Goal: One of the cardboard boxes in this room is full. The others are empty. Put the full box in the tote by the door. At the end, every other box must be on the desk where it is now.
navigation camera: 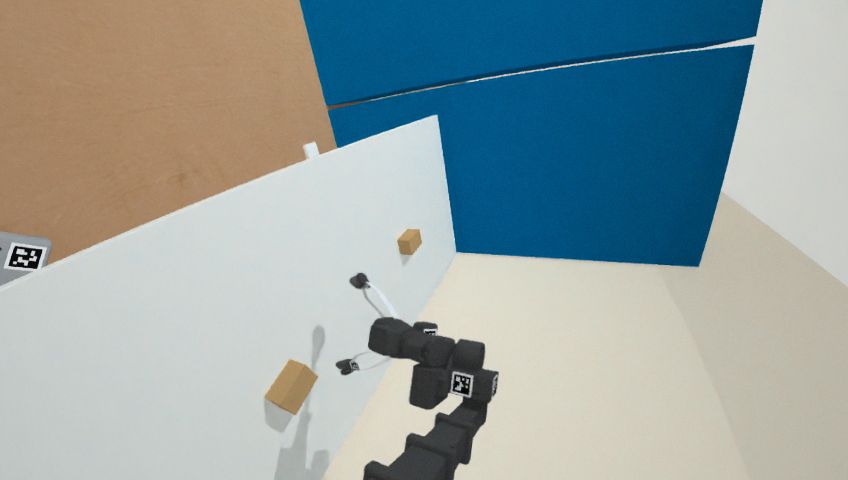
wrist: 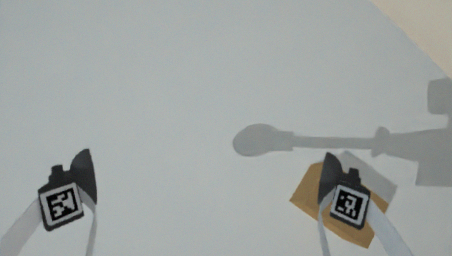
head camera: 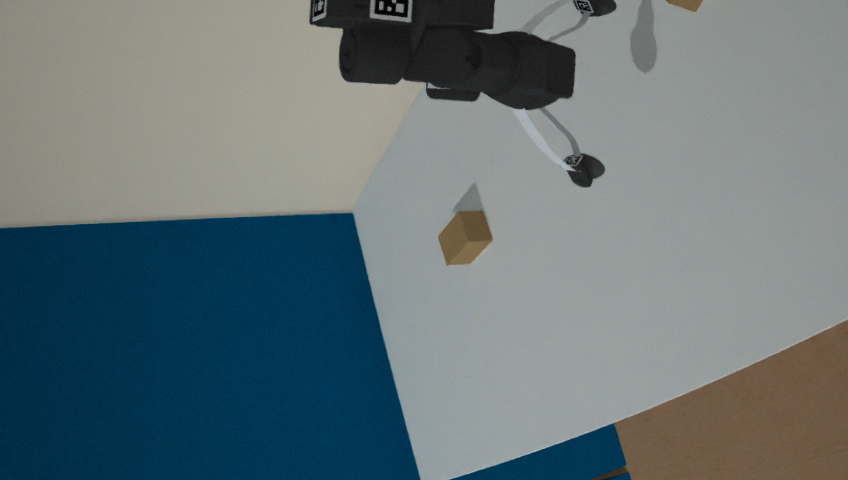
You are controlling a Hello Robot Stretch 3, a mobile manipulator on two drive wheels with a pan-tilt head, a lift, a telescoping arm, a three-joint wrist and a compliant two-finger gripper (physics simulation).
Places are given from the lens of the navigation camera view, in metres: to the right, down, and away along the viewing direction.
gripper [navigation camera: 348,321]: -0.17, 0.18, 0.62
white desk [navigation camera: 155,347]: -0.41, 0.16, 0.39
